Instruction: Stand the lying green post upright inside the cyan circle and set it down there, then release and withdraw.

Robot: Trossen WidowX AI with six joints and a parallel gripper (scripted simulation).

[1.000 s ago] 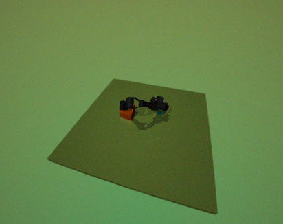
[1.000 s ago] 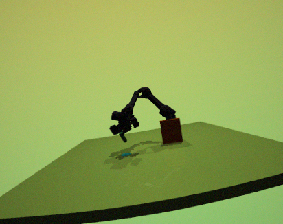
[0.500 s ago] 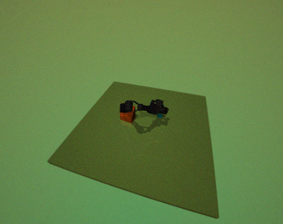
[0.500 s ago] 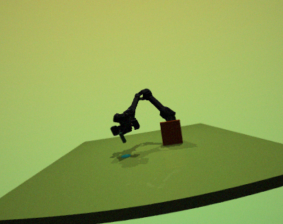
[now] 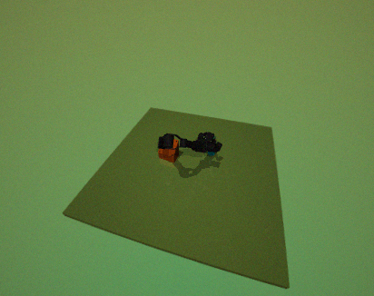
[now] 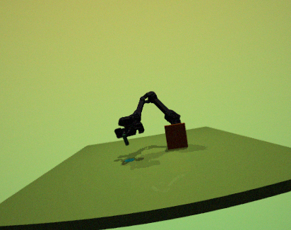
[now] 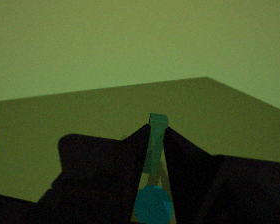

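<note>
My gripper tip is 20 mm to the left of the cyan circle and 150 mm above it. The rest, counted from my gripper tip: green post: 20 mm below.
</note>
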